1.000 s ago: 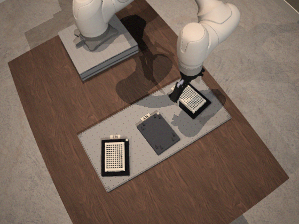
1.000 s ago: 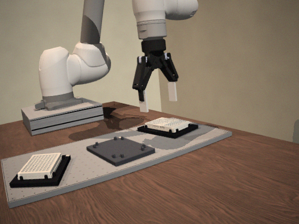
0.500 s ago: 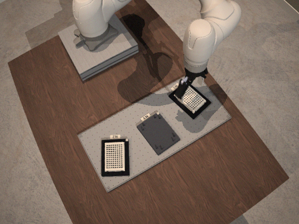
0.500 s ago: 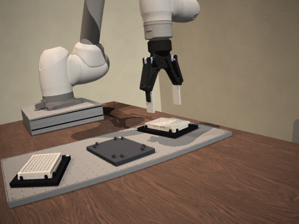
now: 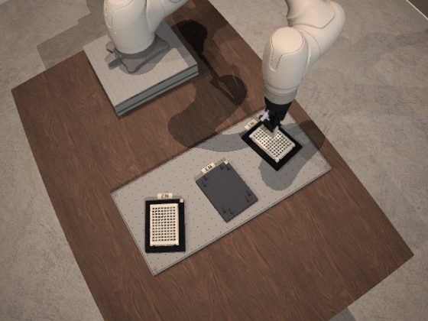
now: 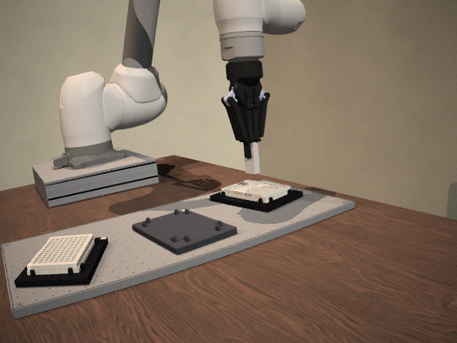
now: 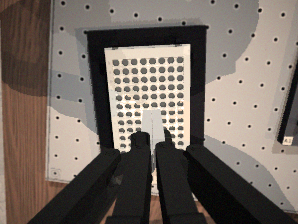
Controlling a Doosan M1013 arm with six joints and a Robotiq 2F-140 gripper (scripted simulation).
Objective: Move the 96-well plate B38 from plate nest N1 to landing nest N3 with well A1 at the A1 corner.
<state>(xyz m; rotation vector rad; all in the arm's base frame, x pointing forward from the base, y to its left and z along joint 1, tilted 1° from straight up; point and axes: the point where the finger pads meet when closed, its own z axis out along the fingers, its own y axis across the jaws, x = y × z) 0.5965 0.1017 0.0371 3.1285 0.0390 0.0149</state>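
Now: the white 96-well plate B38 7 cm below my hand. Also, from my hand: N1 label: 9 cm below, 9 cm behind; then dark grey landing nest N3: 22 cm to the right, 8 cm below, 3 cm ahead; then black plate nest N1: 8 cm below.
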